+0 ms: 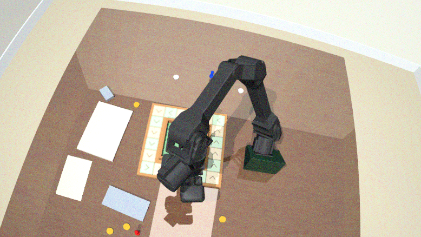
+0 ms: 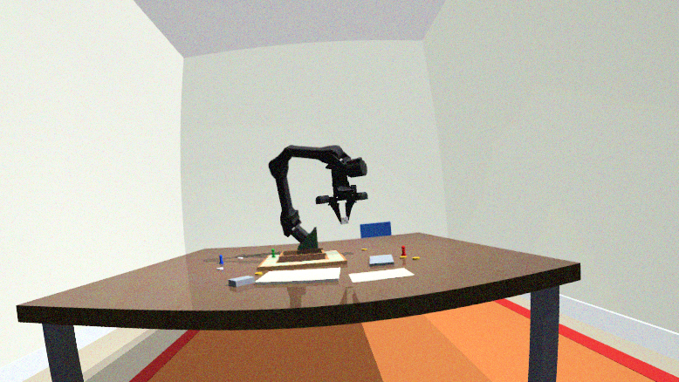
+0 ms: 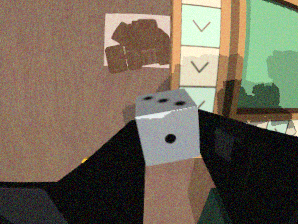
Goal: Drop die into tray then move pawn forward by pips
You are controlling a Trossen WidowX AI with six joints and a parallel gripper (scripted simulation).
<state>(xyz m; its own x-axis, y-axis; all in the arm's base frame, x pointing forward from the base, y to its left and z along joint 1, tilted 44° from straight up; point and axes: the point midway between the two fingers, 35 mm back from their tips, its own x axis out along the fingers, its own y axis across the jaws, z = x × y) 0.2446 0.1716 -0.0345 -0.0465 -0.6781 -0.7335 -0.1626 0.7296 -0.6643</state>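
Now: gripper tip 40 mm past the green pawn, 270 mm to the left of it and 100 mm above it. The rest, counted from my gripper tip: green dice tray (30 mm ahead, 160 mm to the right, 120 mm below); then grey-blue card (190 mm ahead, 80 mm to the left, 130 mm below); then white die (right at my gripper tip).
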